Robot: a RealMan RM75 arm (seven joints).
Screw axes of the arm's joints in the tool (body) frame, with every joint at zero. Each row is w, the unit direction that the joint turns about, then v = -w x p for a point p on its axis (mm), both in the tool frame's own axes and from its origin. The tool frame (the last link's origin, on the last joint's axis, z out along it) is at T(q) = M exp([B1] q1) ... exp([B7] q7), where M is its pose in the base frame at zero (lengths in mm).
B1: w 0 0 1 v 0 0 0
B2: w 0 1 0 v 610 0 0
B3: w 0 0 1 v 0 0 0
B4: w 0 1 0 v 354 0 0
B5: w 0 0 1 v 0 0 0
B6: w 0 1 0 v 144 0 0
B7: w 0 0 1 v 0 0 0
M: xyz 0 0 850.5 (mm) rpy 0 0 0 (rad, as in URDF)
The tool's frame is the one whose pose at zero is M.
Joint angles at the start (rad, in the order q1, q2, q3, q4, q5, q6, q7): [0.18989 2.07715 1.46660 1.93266 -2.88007 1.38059 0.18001]
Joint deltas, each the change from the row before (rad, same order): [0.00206 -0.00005 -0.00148 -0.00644 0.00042 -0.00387 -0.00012]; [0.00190 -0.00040 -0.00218 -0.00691 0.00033 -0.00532 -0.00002]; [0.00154 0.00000 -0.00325 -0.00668 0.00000 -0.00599 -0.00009]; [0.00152 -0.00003 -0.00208 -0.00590 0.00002 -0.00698 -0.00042]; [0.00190 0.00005 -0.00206 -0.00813 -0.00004 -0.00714 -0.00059]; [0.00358 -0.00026 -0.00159 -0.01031 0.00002 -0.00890 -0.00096]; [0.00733 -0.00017 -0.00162 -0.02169 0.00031 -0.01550 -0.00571]
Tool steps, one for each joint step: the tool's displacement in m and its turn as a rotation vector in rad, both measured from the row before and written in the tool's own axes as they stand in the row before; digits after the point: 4 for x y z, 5 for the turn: [0.0000 0.0003 0.0013 -0.00102 0.00145 -0.00101]; [0.0000 0.0003 0.0014 -0.00103 0.00080 -0.00145]; [0.0001 0.0006 0.0014 -0.00160 0.00045 -0.00209]; [-0.0003 0.0004 0.0012 -0.00138 -0.00163 -0.00166]; [0.0000 0.0003 0.0016 -0.00102 0.00004 -0.00148]; [-0.0004 0.0003 0.0020 -0.00095 -0.00090 -0.00218]; [-0.0005 0.0001 0.0041 -0.00108 0.00087 -0.00650]
